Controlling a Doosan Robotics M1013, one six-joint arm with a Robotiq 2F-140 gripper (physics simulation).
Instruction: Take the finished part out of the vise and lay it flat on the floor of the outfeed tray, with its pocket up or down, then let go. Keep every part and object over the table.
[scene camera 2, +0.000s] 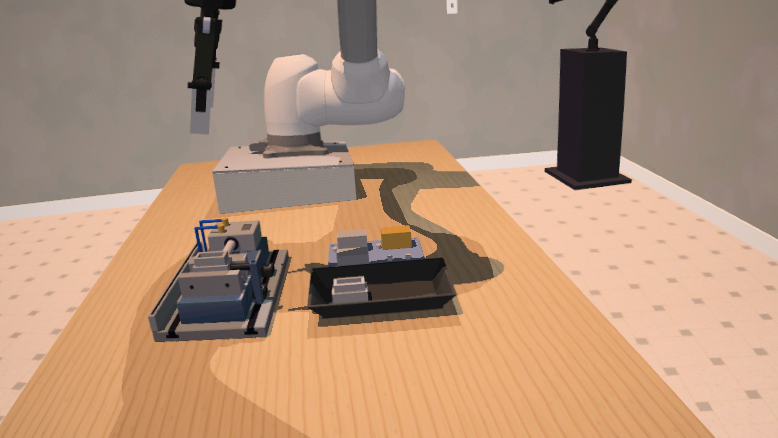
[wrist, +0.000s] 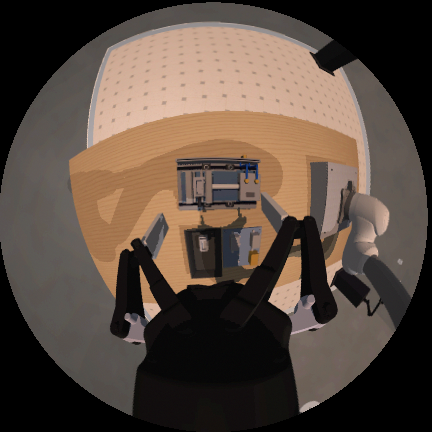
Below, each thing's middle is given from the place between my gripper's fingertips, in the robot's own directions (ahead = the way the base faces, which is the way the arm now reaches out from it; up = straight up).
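Vise base plate (scene camera 2: 219, 330): 5 cm behind my hand, 1 cm to the right of it, 33 cm below it.
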